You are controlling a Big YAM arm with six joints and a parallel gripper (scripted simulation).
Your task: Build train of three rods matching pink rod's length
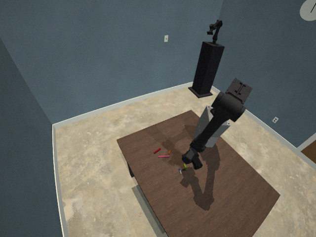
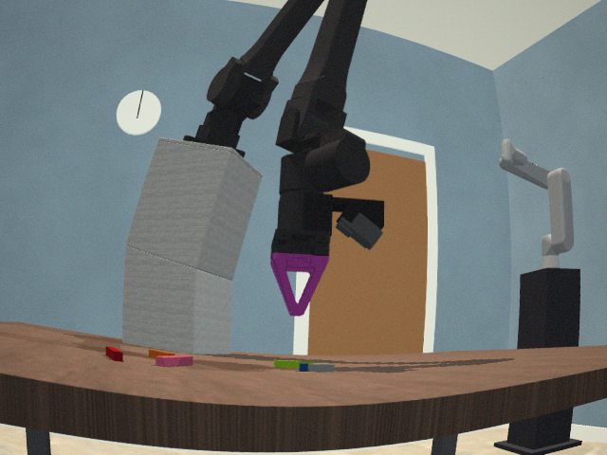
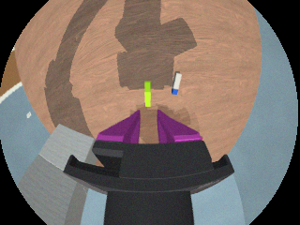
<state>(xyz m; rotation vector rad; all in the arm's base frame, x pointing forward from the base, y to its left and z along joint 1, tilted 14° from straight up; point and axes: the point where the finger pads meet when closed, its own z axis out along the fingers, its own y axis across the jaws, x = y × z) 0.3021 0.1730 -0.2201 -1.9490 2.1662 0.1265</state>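
Now: the lime rod 7 cm below my hand. From my hand the other things lie so: orange rod 17 cm to the right, 7 cm below, 5 cm ahead; grey rod 7 cm below, 6 cm ahead, 2 cm to the left; blue rod 7 cm below, 5 cm ahead.
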